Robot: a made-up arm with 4 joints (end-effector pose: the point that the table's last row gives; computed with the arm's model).
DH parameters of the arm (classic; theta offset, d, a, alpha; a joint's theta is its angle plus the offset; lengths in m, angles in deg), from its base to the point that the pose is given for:
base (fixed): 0 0.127 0 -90
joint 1: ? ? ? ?
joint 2: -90 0.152 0.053 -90
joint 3: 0 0.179 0.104 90
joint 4: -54.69 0 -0.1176 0
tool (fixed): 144.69 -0.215 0 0
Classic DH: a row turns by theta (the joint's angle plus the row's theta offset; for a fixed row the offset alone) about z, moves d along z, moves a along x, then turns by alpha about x.
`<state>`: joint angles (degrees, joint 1 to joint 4).
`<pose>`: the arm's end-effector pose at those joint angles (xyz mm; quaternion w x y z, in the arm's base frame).
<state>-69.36 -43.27 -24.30 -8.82</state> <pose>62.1 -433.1 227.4 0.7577 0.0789 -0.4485 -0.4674</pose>
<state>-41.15 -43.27 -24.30 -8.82</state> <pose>102.2 -433.1 186.1 0.8442 -0.0374 -0.2503 -0.4725</pose>
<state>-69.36 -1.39 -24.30 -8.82</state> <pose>133.2 -296.3 416.2 0.7930 -0.1232 -0.5653 -0.1910</pose>
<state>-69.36 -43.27 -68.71 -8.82</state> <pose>-93.5 -493.9 224.7 0.7050 -0.2370 -0.2846 -0.6048</pose>
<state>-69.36 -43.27 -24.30 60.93</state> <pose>70.8 -309.4 175.3 0.8889 -0.1917 -0.4131 0.0498</pose>
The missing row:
joint 1: 0 -0.101 0.038 90
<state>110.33 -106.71 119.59 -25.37</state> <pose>131.8 -433.8 -51.0 0.5790 -0.0029 -0.1540 -0.8006</pose>
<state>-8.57 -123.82 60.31 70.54</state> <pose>62.4 -300.0 190.4 0.7335 -0.0336 -0.5548 -0.3913</pose>
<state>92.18 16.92 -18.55 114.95</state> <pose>-43.3 -236.2 -31.0 0.1915 0.5759 0.3743 0.7011</pose>
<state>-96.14 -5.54 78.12 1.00</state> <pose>-108.4 22.2 442.2 0.4917 0.4433 -0.6012 0.4475</pose>
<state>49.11 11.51 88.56 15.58</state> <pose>267.4 107.9 22.7 0.6434 0.7043 0.2667 -0.1374</pose>
